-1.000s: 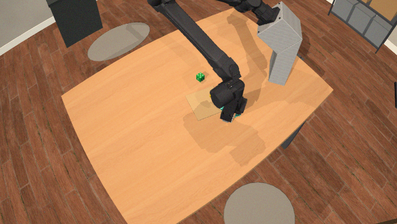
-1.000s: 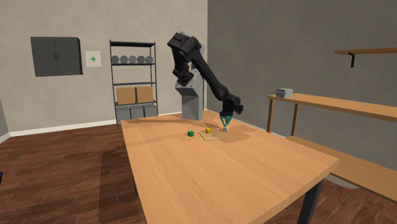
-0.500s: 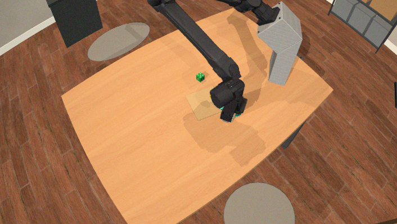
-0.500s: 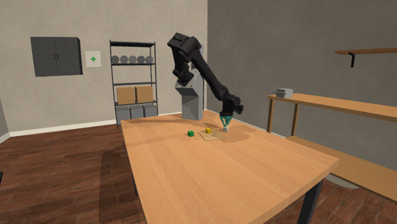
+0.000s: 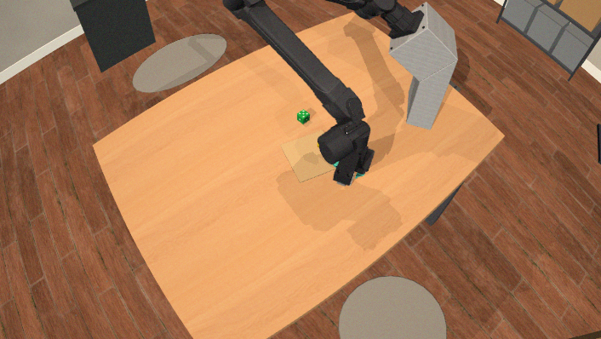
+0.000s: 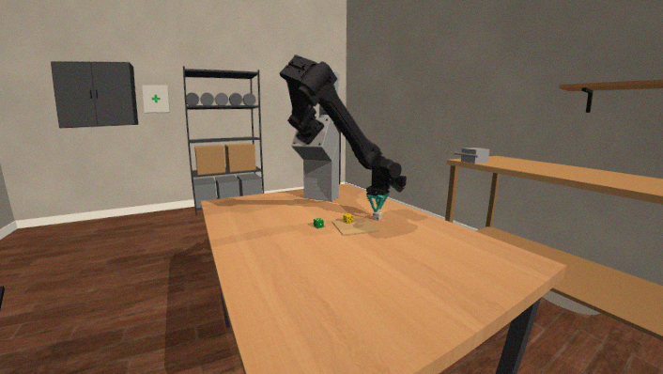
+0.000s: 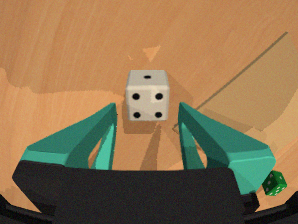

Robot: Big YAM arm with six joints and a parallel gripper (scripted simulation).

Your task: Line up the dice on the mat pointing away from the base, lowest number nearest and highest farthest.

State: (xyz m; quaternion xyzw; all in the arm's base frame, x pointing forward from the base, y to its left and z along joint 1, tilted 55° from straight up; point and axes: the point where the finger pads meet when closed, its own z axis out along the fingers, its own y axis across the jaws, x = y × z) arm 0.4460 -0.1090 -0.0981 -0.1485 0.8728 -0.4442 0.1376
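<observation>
The white die lies 30 mm below my hand. Also, from my hand: yellow die (70 mm behind, 110 mm to the right, 30 mm below); then green die (130 mm behind, 220 mm to the right, 30 mm below); then tan mat (20 mm behind, 130 mm to the right, 40 mm below).
</observation>
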